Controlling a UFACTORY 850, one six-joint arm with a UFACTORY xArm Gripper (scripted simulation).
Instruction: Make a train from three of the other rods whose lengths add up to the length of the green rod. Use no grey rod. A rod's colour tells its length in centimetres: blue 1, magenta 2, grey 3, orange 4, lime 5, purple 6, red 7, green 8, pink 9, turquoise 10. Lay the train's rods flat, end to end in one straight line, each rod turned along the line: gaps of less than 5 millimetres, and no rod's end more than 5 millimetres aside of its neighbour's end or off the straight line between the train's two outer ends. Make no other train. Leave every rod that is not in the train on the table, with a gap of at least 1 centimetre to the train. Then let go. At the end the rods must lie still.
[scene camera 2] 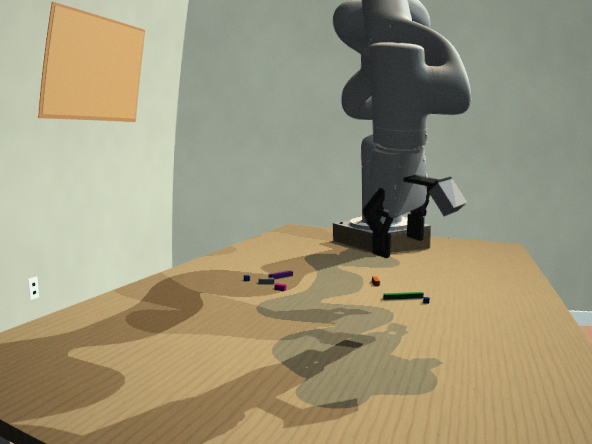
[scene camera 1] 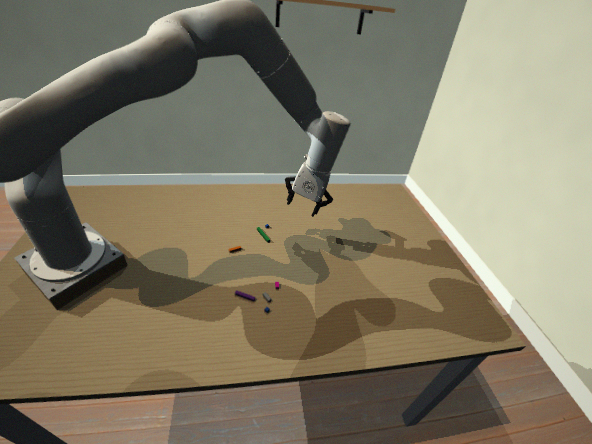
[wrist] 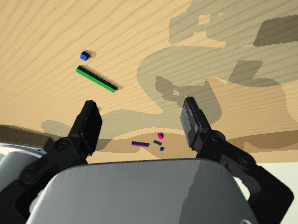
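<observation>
Here is my gripper (scene camera 2: 398, 246). Scene camera 1 shows my gripper (scene camera 1: 301, 208) as well, and in the wrist view I can also see my gripper (wrist: 141, 109).
</observation>
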